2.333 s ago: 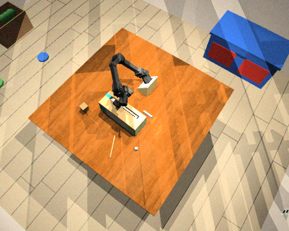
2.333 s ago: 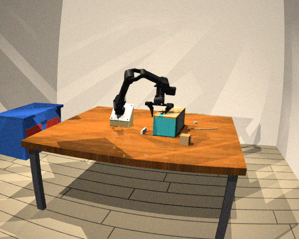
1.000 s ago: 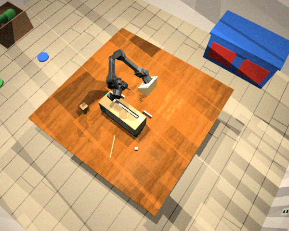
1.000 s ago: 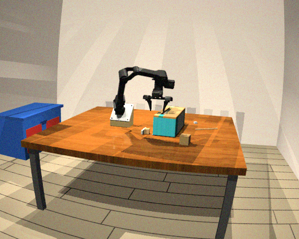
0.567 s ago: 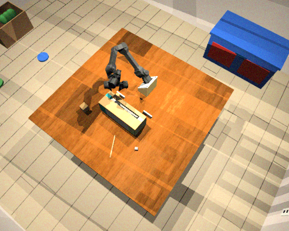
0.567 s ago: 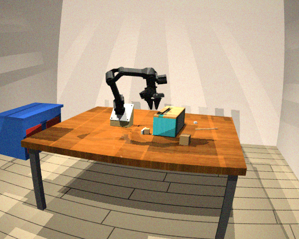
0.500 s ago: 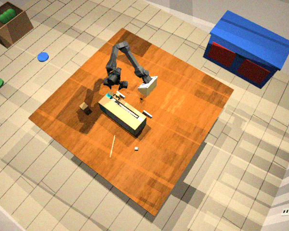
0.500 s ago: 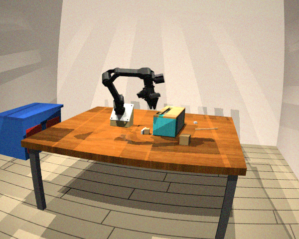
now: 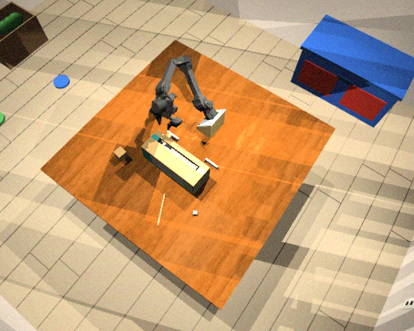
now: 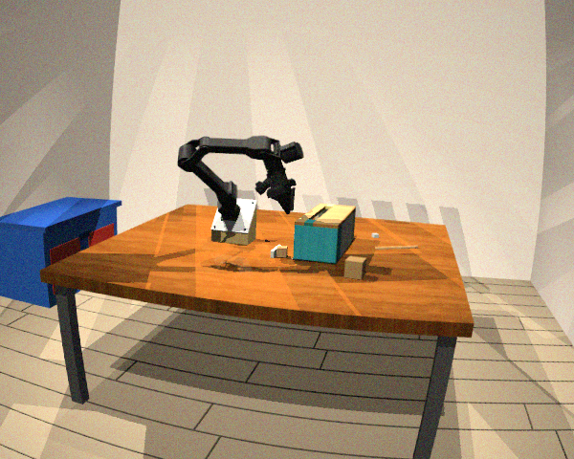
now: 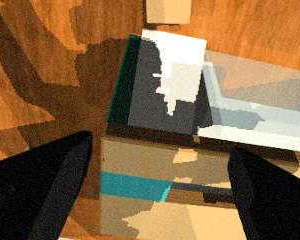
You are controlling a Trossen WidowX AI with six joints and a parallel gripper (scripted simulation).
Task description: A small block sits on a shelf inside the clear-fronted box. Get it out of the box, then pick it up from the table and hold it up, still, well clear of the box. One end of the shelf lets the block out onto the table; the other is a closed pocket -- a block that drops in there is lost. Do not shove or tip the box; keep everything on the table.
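Right now my gripper tip is 20 mm past the small block and 140 mm above it. Round my gripper tip: long tan-topped box: 60 mm ahead, 170 mm to the left, 90 mm below; then thin stick: 350 mm ahead, 270 mm to the left, 150 mm below; then tiny grey cube: 250 mm ahead, 430 mm to the left, 140 mm below.
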